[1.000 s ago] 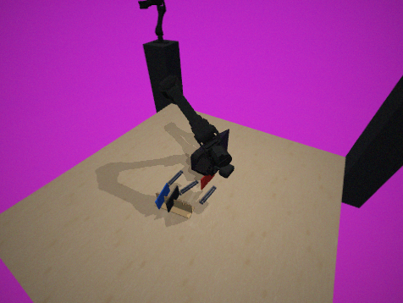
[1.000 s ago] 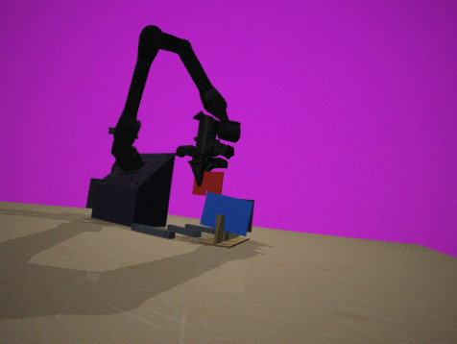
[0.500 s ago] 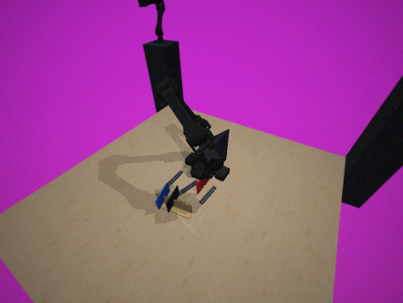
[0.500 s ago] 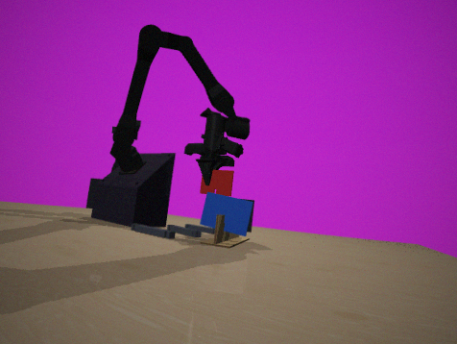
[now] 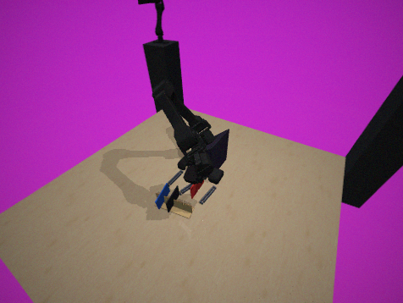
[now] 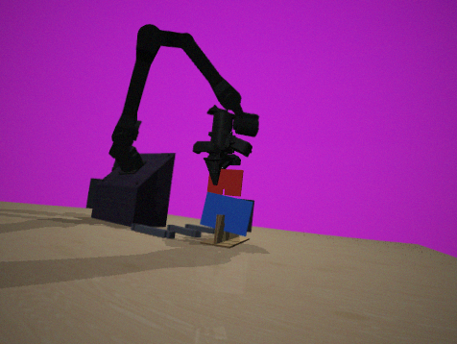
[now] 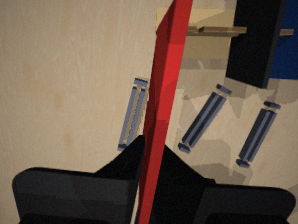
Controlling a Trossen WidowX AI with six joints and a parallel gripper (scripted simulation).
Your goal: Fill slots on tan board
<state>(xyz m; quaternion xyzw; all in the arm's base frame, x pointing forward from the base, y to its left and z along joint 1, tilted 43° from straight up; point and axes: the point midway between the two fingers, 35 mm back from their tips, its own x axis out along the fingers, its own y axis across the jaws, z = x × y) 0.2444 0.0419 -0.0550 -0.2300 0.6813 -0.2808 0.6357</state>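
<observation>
My gripper tip is now 9 cm short of the black board, 9 cm to the left of it and 8 cm above it. Round my gripper tip: blue board (10 cm ahead, 14 cm to the right, 8 cm below); red board (3 cm ahead); tan board (9 cm ahead, 9 cm to the right, 11 cm below).
</observation>
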